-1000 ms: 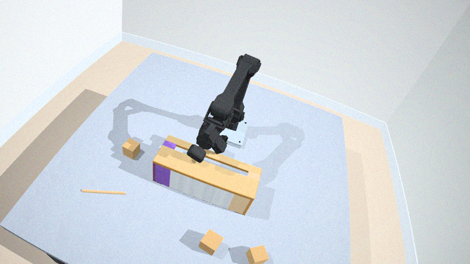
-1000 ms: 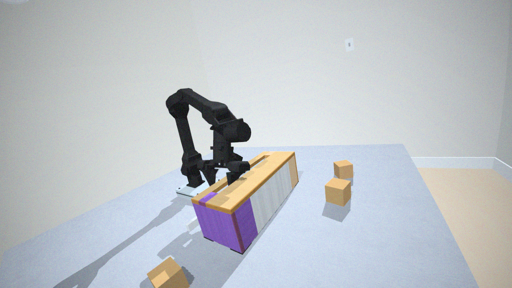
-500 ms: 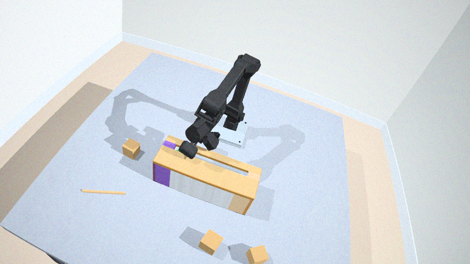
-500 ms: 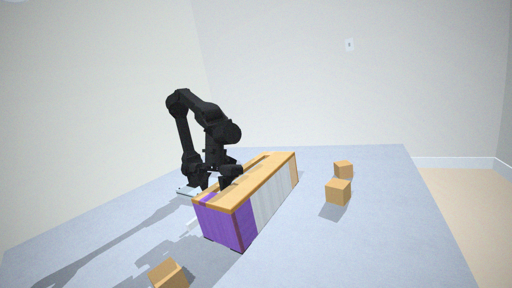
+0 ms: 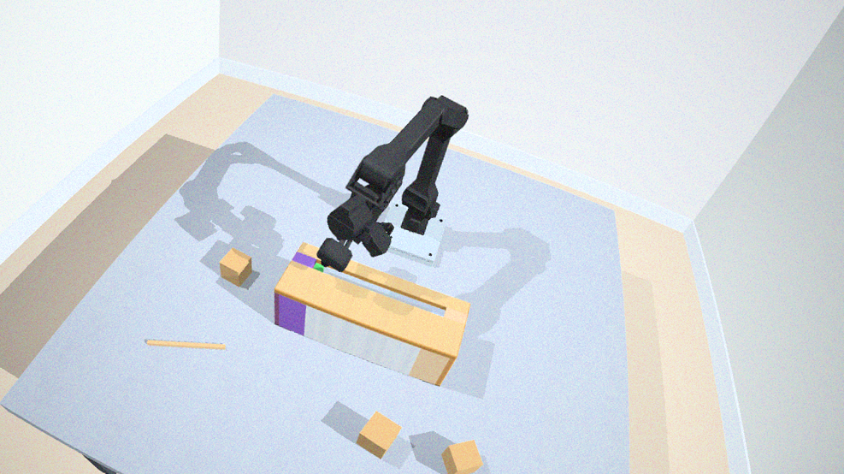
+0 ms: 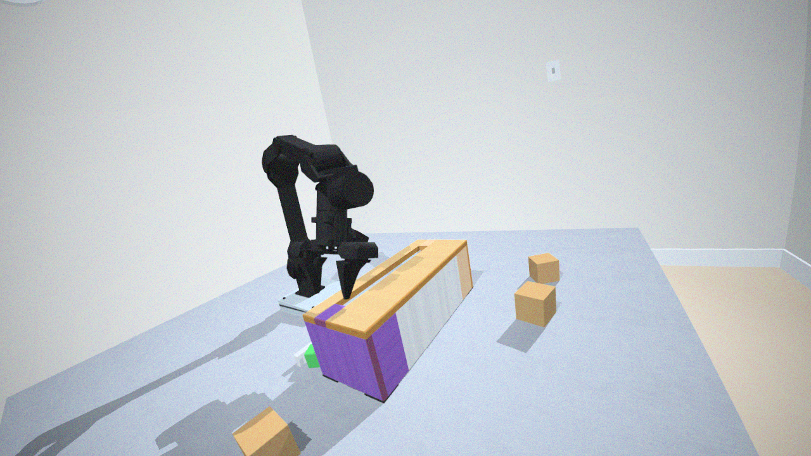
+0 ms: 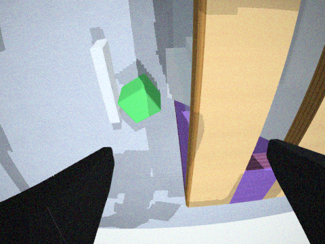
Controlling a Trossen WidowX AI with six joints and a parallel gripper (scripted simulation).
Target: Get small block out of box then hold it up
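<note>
My gripper tip is now 11 cm above the green block, 4 cm to the left of it and 4 cm past it. Round my gripper tip: tan stick 27 cm ahead, 23 cm to the right, 13 cm below.
</note>
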